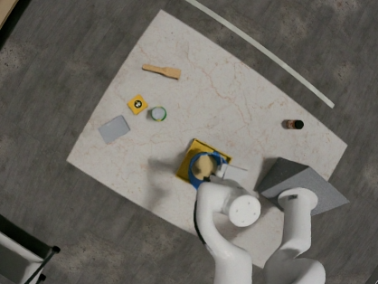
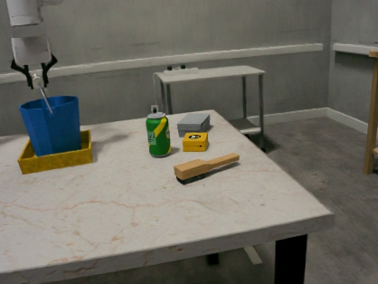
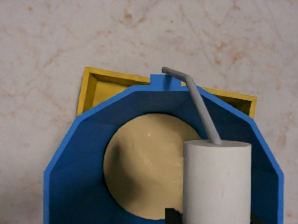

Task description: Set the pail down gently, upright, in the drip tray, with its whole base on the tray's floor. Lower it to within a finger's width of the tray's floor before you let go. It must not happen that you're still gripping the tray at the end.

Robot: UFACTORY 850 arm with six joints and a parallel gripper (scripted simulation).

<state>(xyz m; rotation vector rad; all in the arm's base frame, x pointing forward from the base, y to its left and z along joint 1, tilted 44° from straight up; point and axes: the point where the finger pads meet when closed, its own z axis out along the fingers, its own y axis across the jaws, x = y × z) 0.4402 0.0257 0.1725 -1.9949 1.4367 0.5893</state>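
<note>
Now: the blue pail 9 cm below my hand and 1 cm ahead of it. Also, from my hand: yellow drip tray 23 cm below, 2 cm ahead, 1 cm to the left; white grip 3 cm below, 1 cm ahead; green can 34 cm ahead, 18 cm below, 7 cm to the right.
</note>
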